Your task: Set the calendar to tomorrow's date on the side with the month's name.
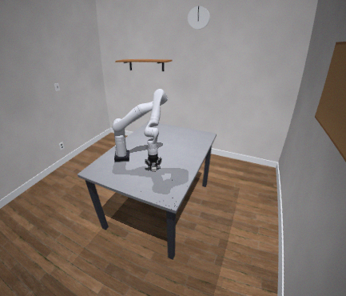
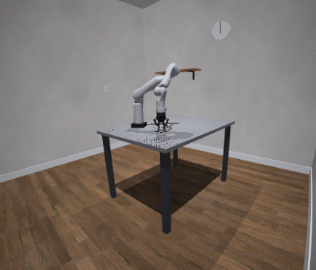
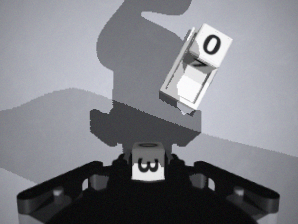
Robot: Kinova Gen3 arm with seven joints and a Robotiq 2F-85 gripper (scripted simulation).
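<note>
My hand is 1 cm above the white digit cube. The rest, counted from my hand: calendar tray (11 cm to the left, 2 cm below).
</note>
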